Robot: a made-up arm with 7 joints. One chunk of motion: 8 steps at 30 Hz.
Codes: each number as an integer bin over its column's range. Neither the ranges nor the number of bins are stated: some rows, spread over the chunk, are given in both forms.
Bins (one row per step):
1: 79 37 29 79 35 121 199
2: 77 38 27 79 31 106 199
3: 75 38 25 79 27 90 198
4: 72 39 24 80 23 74 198
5: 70 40 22 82 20 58 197
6: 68 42 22 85 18 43 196
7: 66 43 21 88 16 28 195
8: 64 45 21 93 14 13 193
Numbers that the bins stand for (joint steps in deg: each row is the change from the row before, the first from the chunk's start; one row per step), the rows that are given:
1: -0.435 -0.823 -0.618 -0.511 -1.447 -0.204 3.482
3: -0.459 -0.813 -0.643 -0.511 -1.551 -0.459 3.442
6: -0.500 -0.772 -0.662 -0.467 -1.667 -0.846 3.363
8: -0.524 -0.741 -0.668 -0.407 -1.719 -1.093 3.244
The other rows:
2: -0.447 -0.813 -0.631 -0.511 -1.499 -0.327 3.482
4: -0.476 -0.802 -0.649 -0.504 -1.602 -0.591 3.442
5: -0.488 -0.792 -0.662 -0.489 -1.641 -0.722 3.403
7: -0.512 -0.762 -0.668 -0.444 -1.693 -0.969 3.324

